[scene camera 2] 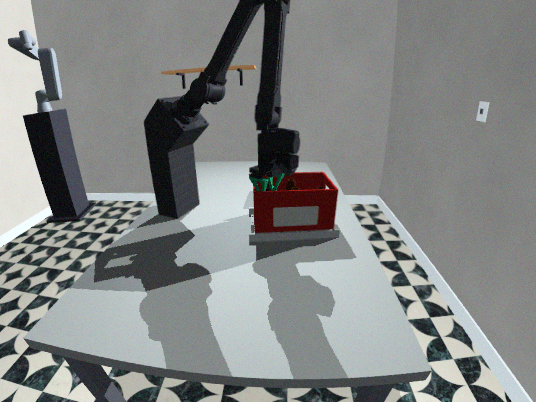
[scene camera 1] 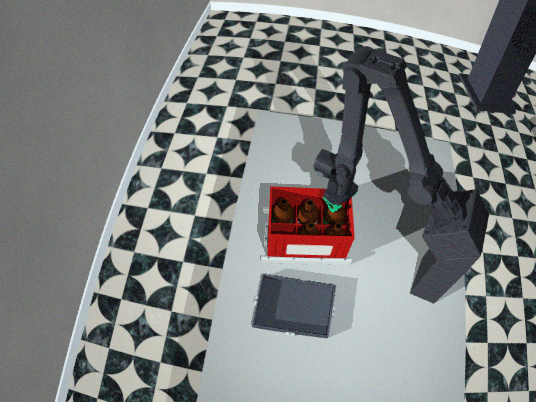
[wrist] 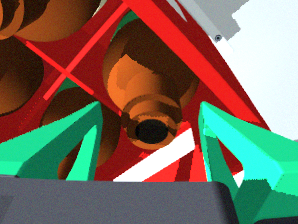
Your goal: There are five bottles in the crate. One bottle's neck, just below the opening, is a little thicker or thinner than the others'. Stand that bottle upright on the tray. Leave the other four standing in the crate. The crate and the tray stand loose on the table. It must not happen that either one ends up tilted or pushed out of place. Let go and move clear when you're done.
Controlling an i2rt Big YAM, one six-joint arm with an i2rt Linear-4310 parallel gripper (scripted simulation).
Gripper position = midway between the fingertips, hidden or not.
I see my gripper point(wrist: 150, 111) and a dark tray point(scene camera 1: 286, 304).
